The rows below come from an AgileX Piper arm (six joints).
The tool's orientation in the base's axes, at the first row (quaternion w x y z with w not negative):
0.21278, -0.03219, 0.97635, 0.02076
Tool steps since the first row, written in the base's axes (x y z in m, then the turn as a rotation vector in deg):
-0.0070, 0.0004, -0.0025, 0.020, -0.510, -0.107
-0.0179, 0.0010, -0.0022, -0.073, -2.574, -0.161
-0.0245, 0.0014, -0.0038, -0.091, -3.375, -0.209
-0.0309, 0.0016, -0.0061, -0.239, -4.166, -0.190
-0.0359, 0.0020, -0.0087, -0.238, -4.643, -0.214
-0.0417, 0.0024, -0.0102, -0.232, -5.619, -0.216
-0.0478, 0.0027, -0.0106, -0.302, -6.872, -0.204
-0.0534, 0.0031, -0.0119, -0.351, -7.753, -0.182
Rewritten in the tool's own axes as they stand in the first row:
0.0074, 0.0008, -0.0006, 0.054, -0.513, 0.078
0.0171, 0.0022, -0.0054, 0.272, -2.566, -0.024
0.0237, 0.0031, -0.0066, 0.352, -3.364, -0.031
0.0305, 0.0036, -0.0072, 0.521, -4.142, -0.152
0.0361, 0.0043, -0.0069, 0.556, -4.618, -0.156
0.0420, 0.0051, -0.0079, 0.604, -5.592, -0.205
0.0476, 0.0058, -0.0100, 0.730, -6.836, -0.312
0.0532, 0.0066, -0.0111, 0.813, -7.710, -0.401

